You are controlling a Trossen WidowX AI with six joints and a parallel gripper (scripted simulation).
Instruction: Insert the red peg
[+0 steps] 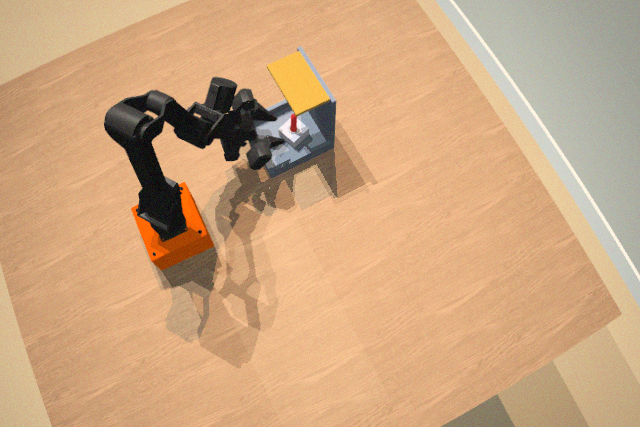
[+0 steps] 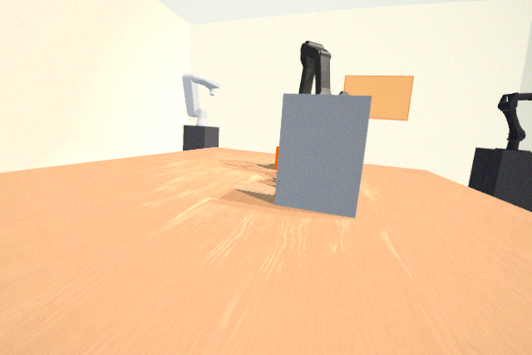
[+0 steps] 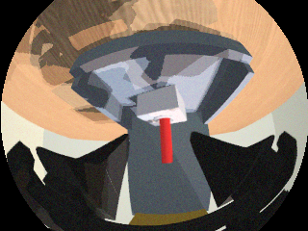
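The red peg lies 4 cm ahead of my gripper tip, 1 cm to the left of it and 1 cm below it. Round my gripper tip: back wall: 10 cm ahead, 5 cm above, 1 cm to the left; then yellow roof: 15 cm above, 6 cm ahead, 1 cm to the left.
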